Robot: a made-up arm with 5 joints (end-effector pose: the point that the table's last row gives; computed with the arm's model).
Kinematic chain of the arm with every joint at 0, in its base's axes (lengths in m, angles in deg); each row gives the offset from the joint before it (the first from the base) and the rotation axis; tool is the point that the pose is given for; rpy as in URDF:
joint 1: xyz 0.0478 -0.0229 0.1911 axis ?
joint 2: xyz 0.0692 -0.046 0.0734 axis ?
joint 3: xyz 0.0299 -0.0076 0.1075 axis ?
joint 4: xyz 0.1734 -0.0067 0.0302 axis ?
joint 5: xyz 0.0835 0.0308 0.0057 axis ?
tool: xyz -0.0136 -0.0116 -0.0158 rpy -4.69 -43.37 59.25
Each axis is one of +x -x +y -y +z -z.
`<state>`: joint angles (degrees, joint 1 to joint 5).
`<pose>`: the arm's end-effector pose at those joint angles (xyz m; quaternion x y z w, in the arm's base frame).
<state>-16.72 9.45 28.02 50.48 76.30</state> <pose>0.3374 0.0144 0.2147 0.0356 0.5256 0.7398 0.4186</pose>
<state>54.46 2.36 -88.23 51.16 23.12</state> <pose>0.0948 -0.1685 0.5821 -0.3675 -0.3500 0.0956 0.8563</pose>
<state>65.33 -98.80 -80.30 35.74 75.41</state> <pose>-0.1121 0.2110 0.2815 -0.9248 -0.2354 -0.2821 0.0982</pose>
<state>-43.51 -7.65 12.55 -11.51 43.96</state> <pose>0.3200 0.1682 0.4007 -0.1110 -0.2539 0.7893 0.5479</pose>
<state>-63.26 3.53 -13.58 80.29 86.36</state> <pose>0.2284 0.2333 0.3697 -0.2738 0.3568 0.8893 0.0824</pose>
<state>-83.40 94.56 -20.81 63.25 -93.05</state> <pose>0.0835 0.1712 0.0241 0.0878 0.3680 -0.0105 0.9256</pose>
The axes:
joint 1: -z
joint 2: +y
joint 3: +y
joint 4: +y
joint 5: -x

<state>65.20 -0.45 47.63 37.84 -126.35</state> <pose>0.1437 -0.2540 0.1964 0.3016 -0.4873 -0.8092 0.1295</pose>
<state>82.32 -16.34 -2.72 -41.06 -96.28</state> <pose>0.0701 -0.2823 0.5198 -0.0173 -0.9148 0.2333 0.3292</pose>
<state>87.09 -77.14 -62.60 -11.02 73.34</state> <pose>-0.0127 0.2221 0.4300 0.9563 0.0846 0.2795 0.0154</pose>
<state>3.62 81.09 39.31 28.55 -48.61</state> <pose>0.0976 -0.0514 0.0622 0.3993 0.5117 -0.4035 0.6449</pose>
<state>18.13 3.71 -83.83 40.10 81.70</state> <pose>0.1757 -0.1140 0.6022 -0.6119 -0.1168 0.2697 0.7343</pose>
